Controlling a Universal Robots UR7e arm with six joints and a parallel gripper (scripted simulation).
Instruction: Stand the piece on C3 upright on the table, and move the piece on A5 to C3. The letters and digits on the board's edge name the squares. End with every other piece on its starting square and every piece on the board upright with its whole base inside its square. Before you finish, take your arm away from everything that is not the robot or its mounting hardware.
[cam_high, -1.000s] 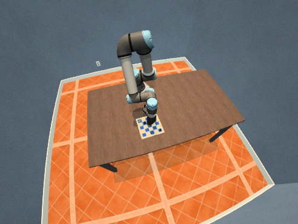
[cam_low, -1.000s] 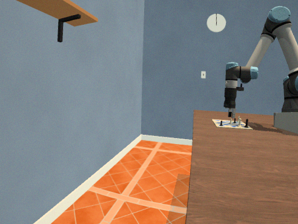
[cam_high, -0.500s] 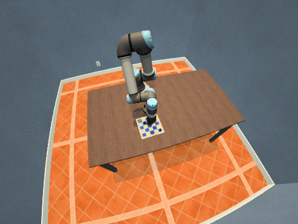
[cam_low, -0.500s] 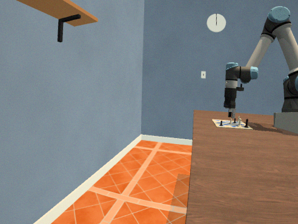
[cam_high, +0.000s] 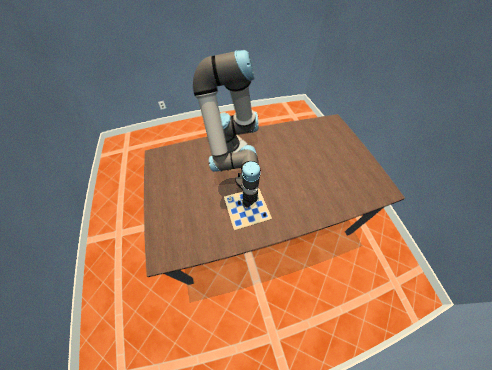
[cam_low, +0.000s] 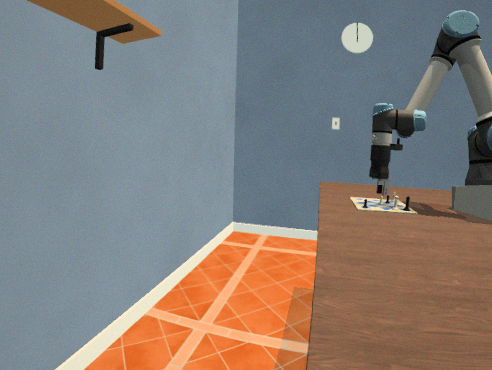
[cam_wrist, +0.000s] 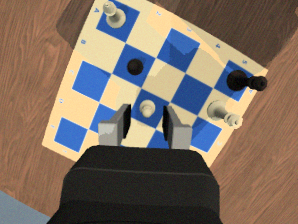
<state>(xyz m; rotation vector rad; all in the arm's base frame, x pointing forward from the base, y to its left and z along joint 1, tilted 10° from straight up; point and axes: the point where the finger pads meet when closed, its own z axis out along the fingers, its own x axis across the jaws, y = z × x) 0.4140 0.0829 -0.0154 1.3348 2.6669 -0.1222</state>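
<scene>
Now: hand 40 mm above the small white piece. Round my hand: tall black piece 90 mm behind, 60 mm to the left, 30 mm below; cream chessboard 60 mm below.
</scene>
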